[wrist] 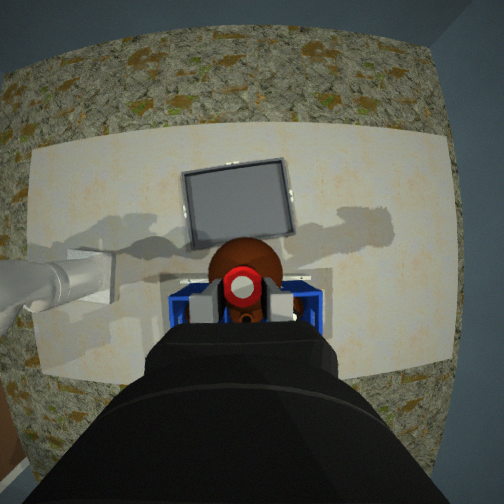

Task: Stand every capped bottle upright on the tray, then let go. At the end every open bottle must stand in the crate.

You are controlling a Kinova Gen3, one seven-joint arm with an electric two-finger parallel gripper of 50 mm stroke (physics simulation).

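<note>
My gripper [242, 295] looks straight down from high above the table. Its two grey fingers are shut on the neck of a brown bottle [245, 265] with a red cap [242, 287], held upright in the air. Below it is the blue crate [245, 307], partly hidden by the gripper and bottle. Another brown bottle [246, 316] shows inside the crate under the held one; I cannot tell whether it has a cap. The grey tray [238, 202] with a dark rim lies just beyond the crate and is empty.
The robot's silver arm link [50, 287] reaches in from the left over the pale table top. Mottled stone floor surrounds the table. The black wrist body fills the lower part of the view.
</note>
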